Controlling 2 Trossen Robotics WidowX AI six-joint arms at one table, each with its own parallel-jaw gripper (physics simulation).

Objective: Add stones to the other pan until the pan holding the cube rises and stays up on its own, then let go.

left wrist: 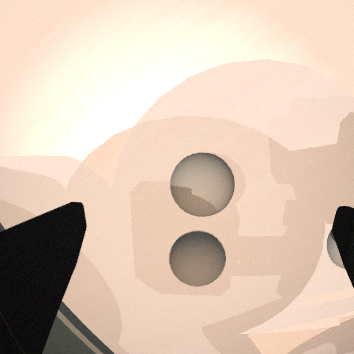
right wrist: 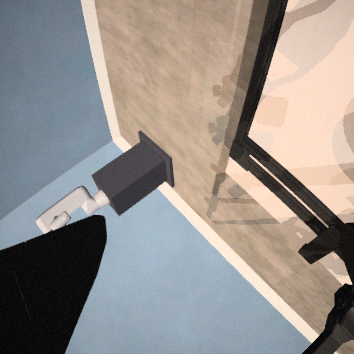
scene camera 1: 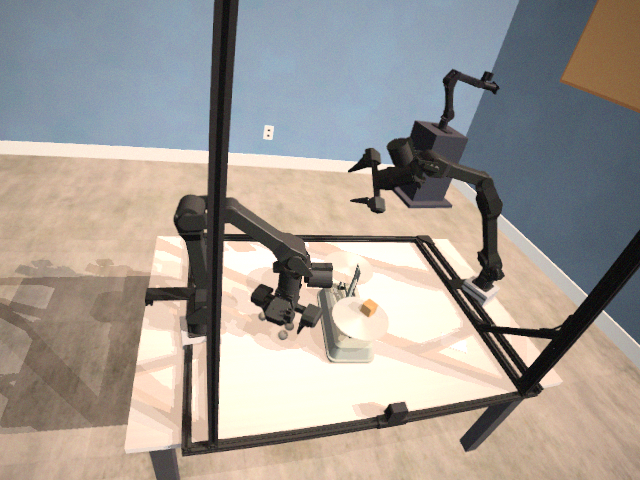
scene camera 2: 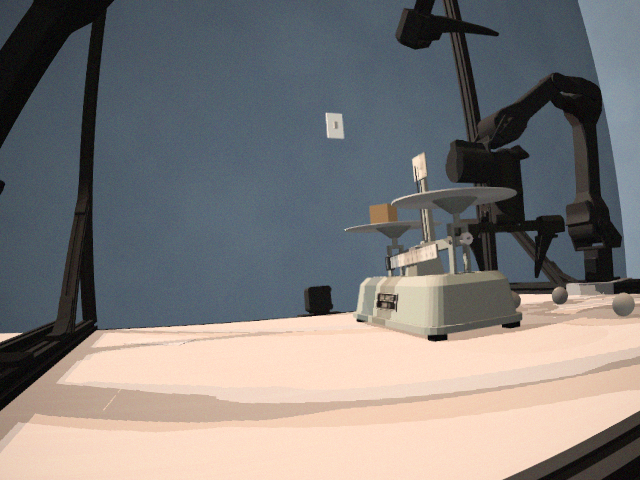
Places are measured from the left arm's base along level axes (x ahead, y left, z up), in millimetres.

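Pixels of known places: left gripper, fingertip midpoint: [left wrist: 215,218] [scene camera 1: 283,327] [scene camera 2: 510,279]; right gripper, fingertip midpoint: [right wrist: 230,233] [scene camera 1: 349,186]; left arm's base at its link origin: [scene camera 1: 199,327] [scene camera 2: 599,280]; right arm's base at its link origin: [scene camera 1: 482,284].
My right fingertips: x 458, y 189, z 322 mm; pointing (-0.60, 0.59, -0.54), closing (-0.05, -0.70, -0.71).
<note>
Ahead of a thing's pixels: the offset from my right fingertips to its top centre. "spot": to the spot under its first point.
An orange cube {dx -42, dy -324, dz -170 mm} [scene camera 1: 369,307] [scene camera 2: 383,213] rests on the lower pan {dx -70, dy -338, dz -199 mm} [scene camera 1: 356,328] [scene camera 2: 361,227] of the balance [scene camera 1: 351,355] [scene camera 2: 465,304]. The other pan {spot: dx -33, dy -120, dz -189 mm} [scene camera 2: 480,195] stands higher and looks bare in scene camera 2. Round grey stones lie on the table: one {dx -239, dy -253, dz -316 mm} [scene camera 1: 282,334] [left wrist: 202,184], one close beside it {dx -212, dy -225, dz -316 mm} [scene camera 1: 289,326] [left wrist: 197,258], and a third {dx -277, dy -174, dz -316 mm} [scene camera 1: 262,316] [left wrist: 333,247], partly behind a finger in the left wrist view. My left gripper [scene camera 1: 281,321] [scene camera 2: 510,271] [left wrist: 215,218] is open and empty, pointing down over the stones. My right gripper [scene camera 1: 350,186] is open and empty, high up.
The balance base also shows at the lower left of the left wrist view, close to a finger. A black frame [scene camera 1: 310,434] runs around the table, with an upright post [scene camera 1: 219,129] at its left. A small black box {spot: dx -53, dy -565, dz -292 mm} [scene camera 1: 397,412] [scene camera 2: 317,299] sits on the near rail.
</note>
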